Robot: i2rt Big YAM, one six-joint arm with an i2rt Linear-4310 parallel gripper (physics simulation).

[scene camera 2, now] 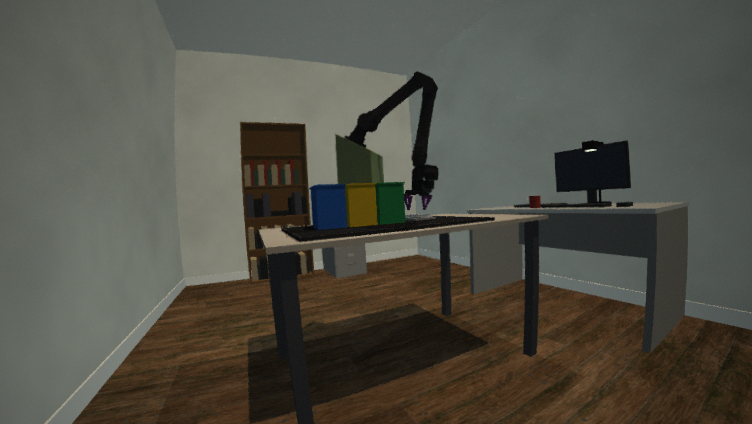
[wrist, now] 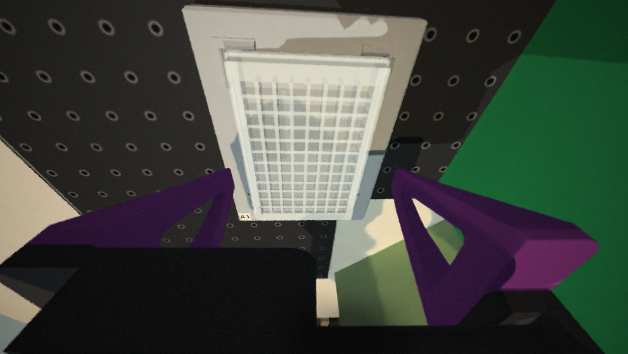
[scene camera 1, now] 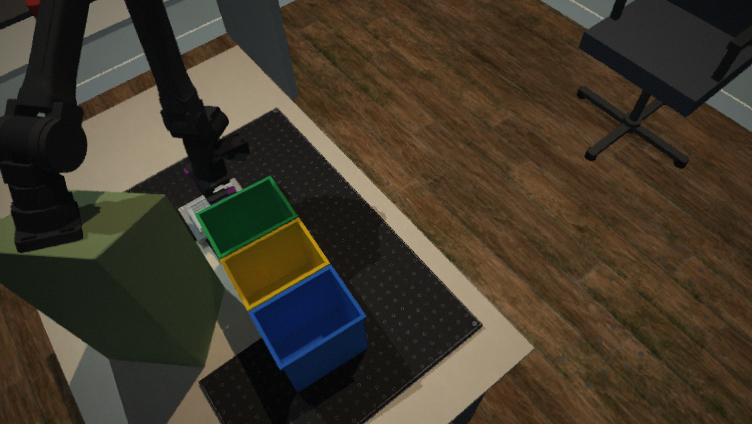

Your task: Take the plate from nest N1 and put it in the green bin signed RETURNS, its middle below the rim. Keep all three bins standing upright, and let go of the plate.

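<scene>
The pale, gridded plate (wrist: 305, 135) lies flat in a light grey nest (wrist: 202, 50). A small corner label is too blurred to read surely, and no N1 sign is legible. My gripper (scene camera 1: 209, 184) (scene camera 2: 417, 208) (wrist: 312, 177) is open and empty, its purple fingers above the nest's near end, one toward each long side. The green bin (scene camera 1: 247, 215) (scene camera 2: 390, 204) (wrist: 565, 130) stands upright beside the nest, to the right in the wrist view. Its RETURNS sign does not show. In scene camera 1, the bin and arm partly hide the plate and nest.
The yellow bin (scene camera 1: 276, 263) (scene camera 2: 361, 205) and blue bin (scene camera 1: 308, 321) (scene camera 2: 329, 206) stand upright in a row with the green one on a black perforated mat (scene camera 1: 421, 316). The arm's green pedestal (scene camera 1: 157, 294) (scene camera 2: 358, 163) rises beside the bins.
</scene>
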